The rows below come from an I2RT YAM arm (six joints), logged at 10 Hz.
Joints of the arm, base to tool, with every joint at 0 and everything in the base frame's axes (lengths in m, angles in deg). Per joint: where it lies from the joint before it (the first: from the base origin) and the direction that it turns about. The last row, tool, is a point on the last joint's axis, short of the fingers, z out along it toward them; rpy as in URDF.
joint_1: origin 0.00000 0.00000 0.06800 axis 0 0 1
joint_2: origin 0.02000 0.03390 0.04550 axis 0 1 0
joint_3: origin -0.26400 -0.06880 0.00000 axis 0 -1 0
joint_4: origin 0.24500 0.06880 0.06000 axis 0 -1 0
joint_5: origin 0.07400 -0.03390 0.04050 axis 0 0 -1
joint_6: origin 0.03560 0.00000 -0.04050 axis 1 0 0
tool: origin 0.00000 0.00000 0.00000 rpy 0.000 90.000 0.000
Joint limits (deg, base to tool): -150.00..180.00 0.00..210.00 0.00..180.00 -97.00..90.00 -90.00..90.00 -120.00..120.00
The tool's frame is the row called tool.
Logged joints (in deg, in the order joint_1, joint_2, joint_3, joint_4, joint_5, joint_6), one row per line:
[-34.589 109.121 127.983 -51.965 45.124 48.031]
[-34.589 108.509 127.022 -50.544 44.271 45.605]
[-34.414 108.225 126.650 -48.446 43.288 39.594]
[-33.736 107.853 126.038 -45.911 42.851 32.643]
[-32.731 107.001 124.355 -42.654 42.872 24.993]
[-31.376 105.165 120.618 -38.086 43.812 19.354]
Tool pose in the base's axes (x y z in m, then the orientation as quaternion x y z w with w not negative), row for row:
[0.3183 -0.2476 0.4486 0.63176 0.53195 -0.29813 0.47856]
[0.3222 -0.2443 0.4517 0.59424 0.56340 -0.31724 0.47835]
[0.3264 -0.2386 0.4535 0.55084 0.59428 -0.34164 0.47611]
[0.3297 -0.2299 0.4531 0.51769 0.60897 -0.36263 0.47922]
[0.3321 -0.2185 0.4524 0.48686 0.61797 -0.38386 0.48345]
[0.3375 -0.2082 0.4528 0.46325 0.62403 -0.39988 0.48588]
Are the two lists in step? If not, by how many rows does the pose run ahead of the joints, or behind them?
The pose runs 2 rows ahead of the joints: the pose in row i belongs to the joints in row i + 2.
